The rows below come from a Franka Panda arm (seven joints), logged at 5 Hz.
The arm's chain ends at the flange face. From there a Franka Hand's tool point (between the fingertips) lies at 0.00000 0.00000 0.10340 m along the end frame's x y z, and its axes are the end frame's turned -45 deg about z.
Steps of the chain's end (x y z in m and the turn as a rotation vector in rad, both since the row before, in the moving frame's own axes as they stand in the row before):
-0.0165, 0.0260, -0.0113, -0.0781, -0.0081, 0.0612
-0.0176, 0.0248, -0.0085, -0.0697, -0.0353, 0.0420
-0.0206, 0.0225, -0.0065, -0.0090, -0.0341, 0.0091
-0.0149, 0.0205, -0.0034, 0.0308, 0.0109, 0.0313
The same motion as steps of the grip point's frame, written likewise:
-0.0365, 0.0116, -0.0116, -0.0495, -0.0610, 0.0612
-0.0377, 0.0074, -0.0088, -0.0243, -0.0742, 0.0420
-0.0336, -0.0005, -0.0066, 0.0177, -0.0305, 0.0091
-0.0220, 0.0026, -0.0035, 0.0141, 0.0295, 0.0313

